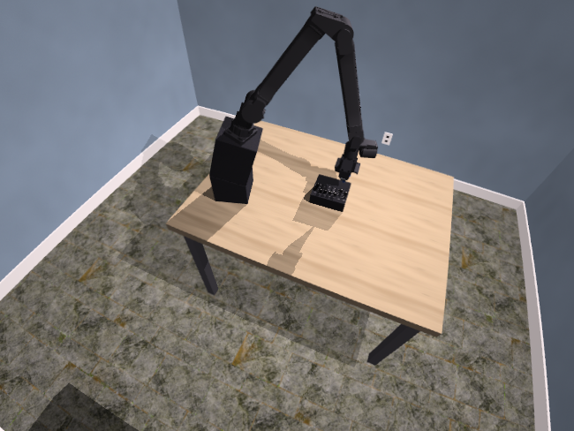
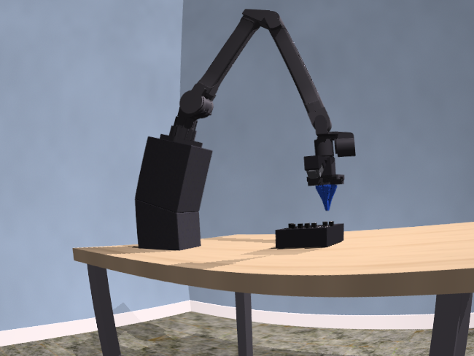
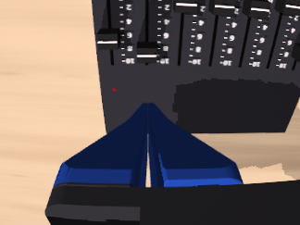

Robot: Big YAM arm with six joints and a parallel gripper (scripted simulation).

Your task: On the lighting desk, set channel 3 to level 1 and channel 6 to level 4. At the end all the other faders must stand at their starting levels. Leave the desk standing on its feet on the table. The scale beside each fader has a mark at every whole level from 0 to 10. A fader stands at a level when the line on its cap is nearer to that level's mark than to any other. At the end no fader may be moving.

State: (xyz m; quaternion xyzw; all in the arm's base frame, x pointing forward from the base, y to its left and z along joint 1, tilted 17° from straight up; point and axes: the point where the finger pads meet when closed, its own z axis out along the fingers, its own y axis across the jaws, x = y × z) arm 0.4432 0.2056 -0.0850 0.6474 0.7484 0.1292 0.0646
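My hand is 40 mm above the channel 6 fader cap and 20 mm to the left of it. Round my hand: channel 5 fader cap (60 mm to the right, 40 mm below, 10 mm behind); then channel 4 fader cap (60 mm to the right, 40 mm below, 30 mm behind); then M fader cap (40 mm below, 30 mm to the right, 30 mm ahead).
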